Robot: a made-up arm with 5 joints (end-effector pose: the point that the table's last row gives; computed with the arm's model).
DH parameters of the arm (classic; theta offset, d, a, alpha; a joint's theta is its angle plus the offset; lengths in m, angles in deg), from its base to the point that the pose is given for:
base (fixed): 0 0 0.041 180
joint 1: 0 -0.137 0.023 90
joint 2: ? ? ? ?
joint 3: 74.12 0 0.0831 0
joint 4: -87.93 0.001 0 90
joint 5: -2.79 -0.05 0 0
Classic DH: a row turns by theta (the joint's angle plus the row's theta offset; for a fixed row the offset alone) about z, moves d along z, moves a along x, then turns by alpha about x.
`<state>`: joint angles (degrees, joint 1 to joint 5).
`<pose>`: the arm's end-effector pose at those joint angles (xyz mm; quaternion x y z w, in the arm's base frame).
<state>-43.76 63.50 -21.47 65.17 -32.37</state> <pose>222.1 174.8 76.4 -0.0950 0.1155 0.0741 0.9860</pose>
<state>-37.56 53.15 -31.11 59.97 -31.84</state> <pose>260.5 170.0 131.2 0.0410 -0.0563 0.0255 0.9972</pose>
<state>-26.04 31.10 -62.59 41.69 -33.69</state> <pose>284.6 120.1 304.6 0.3329 -0.5483 -0.0698 0.7640</pose>
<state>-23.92 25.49 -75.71 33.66 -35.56</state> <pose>258.6 97.6 359.6 0.4145 -0.6861 -0.0751 0.5932</pose>
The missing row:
joint 2: -76.19 0 0.1843 0
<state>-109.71 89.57 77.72 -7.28 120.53</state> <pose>14.8 70.2 56.1 -0.0402 -0.5722 -0.7499 0.3296</pose>
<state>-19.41 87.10 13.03 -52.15 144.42</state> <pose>253.6 76.0 -17.3 -0.3139 -0.1732 0.9208 0.1538</pose>
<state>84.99 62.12 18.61 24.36 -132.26</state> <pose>59.9 -204.2 52.1 0.0556 -0.1190 0.9314 0.3394</pose>
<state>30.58 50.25 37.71 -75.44 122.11</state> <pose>251.1 -123.0 123.9 -0.6043 -0.1625 0.5454 0.5576</pose>
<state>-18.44 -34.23 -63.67 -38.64 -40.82</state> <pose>-46.6 -28.1 426.0 -0.4735 0.7872 -0.0861 0.3856</pose>
